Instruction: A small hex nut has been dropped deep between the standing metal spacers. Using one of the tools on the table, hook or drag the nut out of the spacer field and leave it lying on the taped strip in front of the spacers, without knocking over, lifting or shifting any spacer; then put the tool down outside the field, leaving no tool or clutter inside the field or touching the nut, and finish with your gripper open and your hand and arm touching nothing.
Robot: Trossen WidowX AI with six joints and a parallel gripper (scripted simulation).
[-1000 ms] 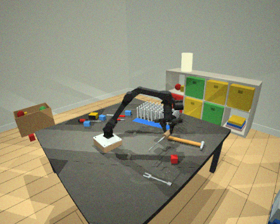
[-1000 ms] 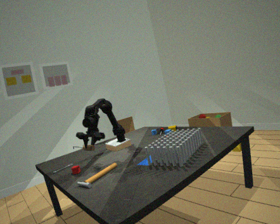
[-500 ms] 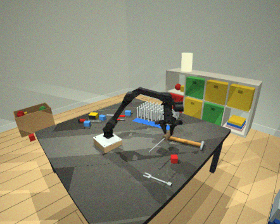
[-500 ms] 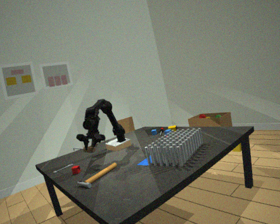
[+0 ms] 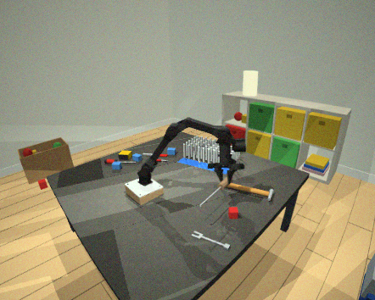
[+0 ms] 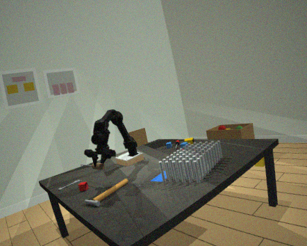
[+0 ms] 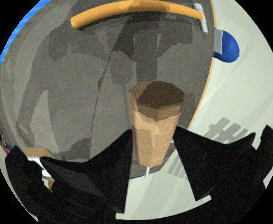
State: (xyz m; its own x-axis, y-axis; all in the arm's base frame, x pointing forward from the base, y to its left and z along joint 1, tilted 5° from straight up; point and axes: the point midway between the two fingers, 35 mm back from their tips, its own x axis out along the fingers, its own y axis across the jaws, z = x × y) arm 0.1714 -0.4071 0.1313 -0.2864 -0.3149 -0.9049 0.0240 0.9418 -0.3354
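The hook tool lies 11 cm behind my gripper tip. Round my gripper tip: blue taped strip 33 cm to the left, 28 cm ahead, 12 cm below; red cube 10 cm below, 9 cm to the right, 7 cm behind; grey forked tool 27 cm behind, 12 cm below, 9 cm to the right.
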